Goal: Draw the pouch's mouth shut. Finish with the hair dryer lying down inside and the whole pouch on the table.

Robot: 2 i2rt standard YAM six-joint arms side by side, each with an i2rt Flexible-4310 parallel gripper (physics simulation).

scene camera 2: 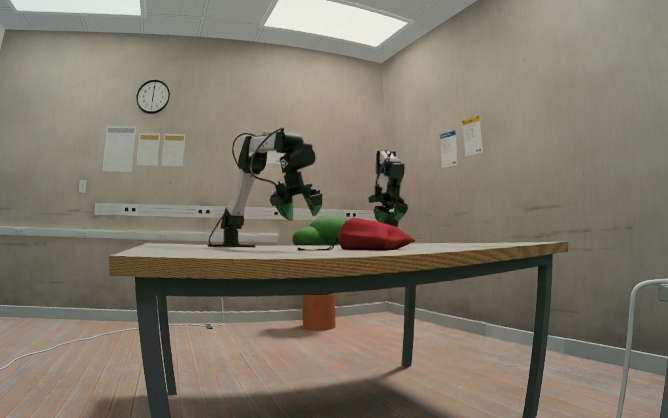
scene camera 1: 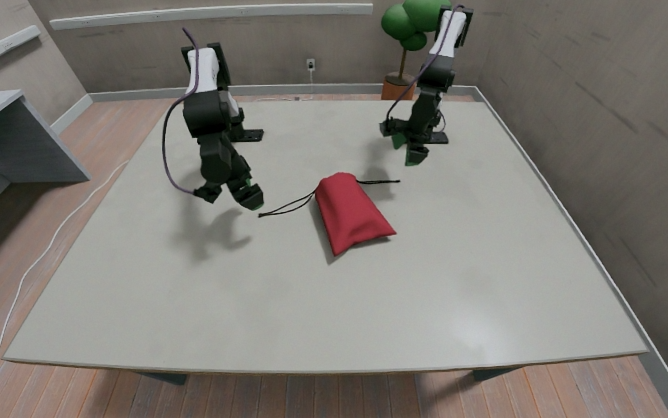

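A red pouch (scene camera 1: 350,212) (scene camera 2: 372,234) lies on the table (scene camera 1: 300,310) (scene camera 2: 280,267), its mouth end toward the back and its wide end toward the front. One black drawcord loop (scene camera 1: 286,208) runs from the mouth to the left of the picture, and another cord (scene camera 1: 379,182) runs to the right. The hair dryer does not show; how far the mouth is shut is hidden. My right gripper (scene camera 1: 232,200) (scene camera 2: 302,212) is open and empty, above the table near the left cord's end. My left gripper (scene camera 1: 406,150) (scene camera 2: 390,214) is open and empty, above and behind the right cord's end.
Both arms stand at the table's back edge. A potted plant (scene camera 1: 397,86) (scene camera 2: 319,312) stands on the floor behind the table. A grey desk (scene camera 1: 40,145) is at the left of scene camera 1, and a wall rises at the right.
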